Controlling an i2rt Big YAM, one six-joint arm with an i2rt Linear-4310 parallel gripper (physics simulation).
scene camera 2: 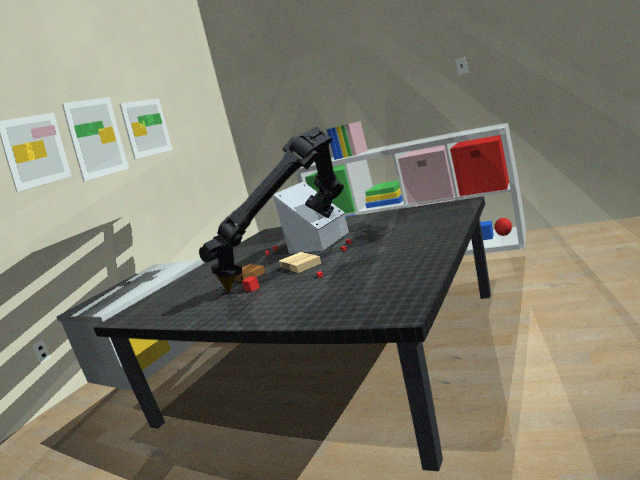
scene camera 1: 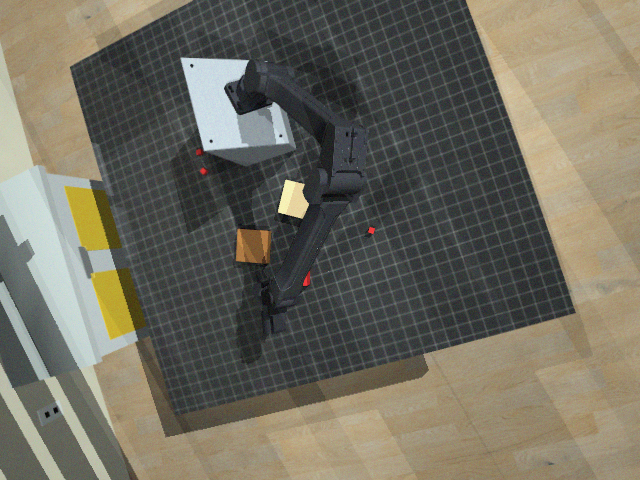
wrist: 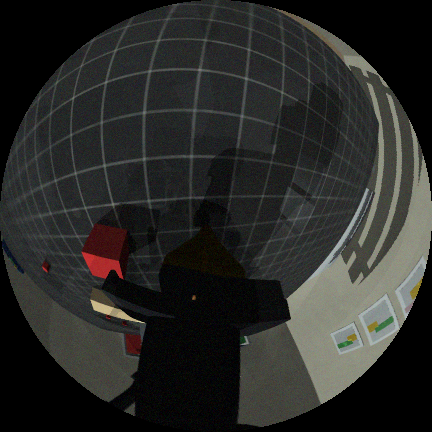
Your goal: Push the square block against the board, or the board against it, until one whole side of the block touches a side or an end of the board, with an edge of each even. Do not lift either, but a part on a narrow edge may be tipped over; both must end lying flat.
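Frame: origin at the arm's base, x ahead, y left, z up, level; centimetres.
Seen in the pictures: gripper, fingertip midpoint: (scene camera 2: 228, 291) (wrist: 205, 229); arm's base at its link origin: (scene camera 2: 318, 207) (scene camera 1: 248, 95).
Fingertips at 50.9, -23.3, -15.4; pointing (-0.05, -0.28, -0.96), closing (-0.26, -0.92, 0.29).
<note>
Offsets run from my fingertips to a thing's top centre, as dx, dy, dz.
The brown square block @[-15.0, +0.8, +2.9] (scene camera 1: 253, 246) (scene camera 2: 253, 271) lies flat on the table. The pale board @[-19.5, +22.2, +2.9] (scene camera 1: 292, 200) (scene camera 2: 299, 262) (wrist: 112, 307) lies flat beyond it, toward the robot's base. A gap separates them, and their sides are at different angles. The arm covers part of the board in scene camera 1. My gripper (scene camera 2: 227, 290) (wrist: 205, 229) is shut and empty, pointing down with its tips low over the table. It is on the block's side away from the board. In scene camera 1 the wrist hides the fingertips. In the wrist view the gripper body hides most or all of the block.
A larger red cube @[+0.7, +10.8, +3.9] (scene camera 1: 306, 279) (scene camera 2: 250, 283) (wrist: 106, 245) stands near the gripper, partly under the arm in scene camera 1. Small red cubes @[-3.2, +36.1, +1.5] (scene camera 1: 371, 230) @[-44.2, -4.1, +1.5] (scene camera 1: 203, 171) (scene camera 2: 319, 274) lie around. The grey sloped base (scene camera 1: 219, 116) (scene camera 2: 299, 227) stands behind the board.
</note>
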